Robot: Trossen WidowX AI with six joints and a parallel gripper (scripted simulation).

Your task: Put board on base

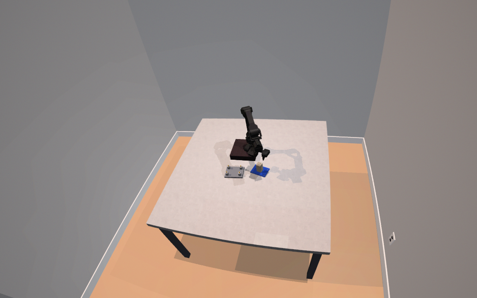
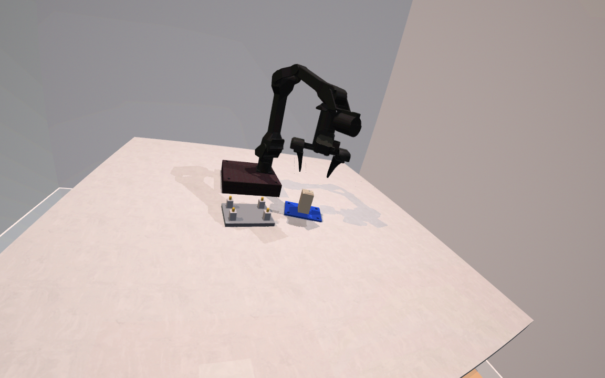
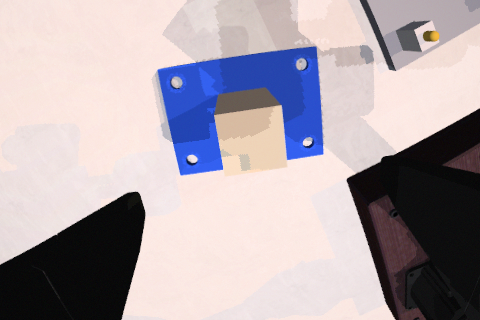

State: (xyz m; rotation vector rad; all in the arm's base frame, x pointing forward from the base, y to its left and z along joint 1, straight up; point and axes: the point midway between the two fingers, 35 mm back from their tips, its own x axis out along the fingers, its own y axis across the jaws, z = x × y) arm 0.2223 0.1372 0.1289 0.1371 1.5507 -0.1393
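Now: gripper tip 1 cm past the blue board and 12 cm above it. Also, from my gripper tip: grey base 6 cm ahead, 19 cm to the right, 14 cm below.
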